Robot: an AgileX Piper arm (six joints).
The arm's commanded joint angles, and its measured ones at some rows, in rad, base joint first. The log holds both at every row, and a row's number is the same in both.
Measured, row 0: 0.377 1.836 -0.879 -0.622 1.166 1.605
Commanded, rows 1 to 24: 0.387 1.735 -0.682 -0.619 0.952 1.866; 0.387 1.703 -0.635 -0.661 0.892 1.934; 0.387 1.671 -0.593 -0.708 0.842 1.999; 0.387 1.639 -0.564 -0.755 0.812 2.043; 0.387 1.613 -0.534 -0.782 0.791 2.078; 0.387 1.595 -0.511 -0.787 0.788 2.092; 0.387 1.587 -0.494 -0.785 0.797 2.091; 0.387 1.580 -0.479 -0.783 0.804 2.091; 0.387 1.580 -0.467 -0.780 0.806 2.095; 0.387 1.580 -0.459 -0.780 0.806 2.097; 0.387 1.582 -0.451 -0.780 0.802 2.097; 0.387 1.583 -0.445 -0.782 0.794 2.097; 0.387 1.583 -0.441 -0.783 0.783 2.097; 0.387 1.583 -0.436 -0.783 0.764 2.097; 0.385 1.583 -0.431 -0.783 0.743 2.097; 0.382 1.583 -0.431 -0.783 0.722 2.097; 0.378 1.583 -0.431 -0.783 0.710 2.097; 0.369 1.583 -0.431 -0.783 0.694 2.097; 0.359 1.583 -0.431 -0.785 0.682 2.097; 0.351 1.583 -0.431 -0.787 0.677 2.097; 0.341 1.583 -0.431 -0.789 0.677 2.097; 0.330 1.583 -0.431 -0.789 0.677 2.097; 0.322 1.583 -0.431 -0.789 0.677 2.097; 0.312 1.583 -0.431 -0.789 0.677 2.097
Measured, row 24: 0.349 1.589 -0.435 -0.771 0.686 2.092
